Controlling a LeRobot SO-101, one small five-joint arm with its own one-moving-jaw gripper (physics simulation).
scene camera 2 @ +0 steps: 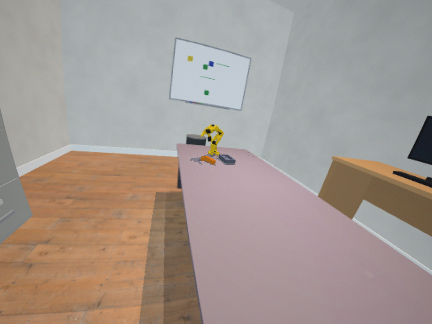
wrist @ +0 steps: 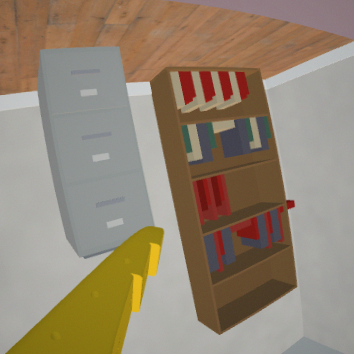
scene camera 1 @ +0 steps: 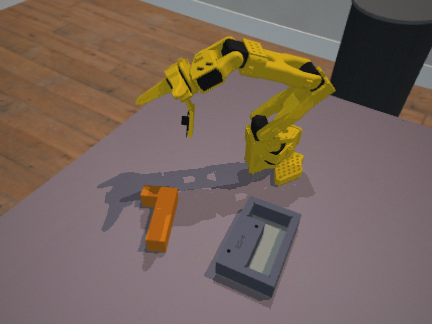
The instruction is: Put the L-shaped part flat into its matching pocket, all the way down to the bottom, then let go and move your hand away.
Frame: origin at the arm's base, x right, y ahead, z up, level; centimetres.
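Seen in the pictures: end effector, tool point: (scene camera 2: 201, 136) (wrist: 160, 245) (scene camera 1: 138, 102); arm's base, origin of the base link: (scene camera 2: 214, 154) (scene camera 1: 269, 171).
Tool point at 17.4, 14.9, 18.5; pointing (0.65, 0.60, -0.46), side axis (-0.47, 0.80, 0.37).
Note:
Pixels of each thing's middle, then the offset from my tool point to it, as dx, dy, dz. Level surfaces: height alone.
- orange L-shaped part, body centre: (scene camera 1: 154, 216) (scene camera 2: 208, 160) -6.4, +6.6, -17.0
- grey block, body centre: (scene camera 1: 259, 243) (scene camera 2: 226, 158) -23.7, +1.7, -16.6
- table, its level: dz -18.5
The orange L-shaped part (scene camera 1: 162, 220) (scene camera 2: 208, 160) lies flat on the table, outside the pocket. Its short leg points left at its far end in the first scene view. The grey block (scene camera 1: 235, 245) (scene camera 2: 227, 159) with the L-shaped pocket stands to its right; a pale pocket floor shows. My gripper (scene camera 1: 141, 100) (scene camera 2: 203, 135) is raised high above the table, beyond the part and well apart from it. It is fully open and empty. In the wrist view one notched jaw of my gripper (wrist: 154, 240) shows. The part and block do not show in the wrist view.
The arm's base (scene camera 1: 270, 147) stands on the table (scene camera 1: 75, 270) (scene camera 2: 260, 220) behind the block. A dark bin (scene camera 1: 385, 60) stands beyond the table's far edge. The wrist view shows a grey cabinet (wrist: 95, 120) and a bookshelf (wrist: 175, 190).

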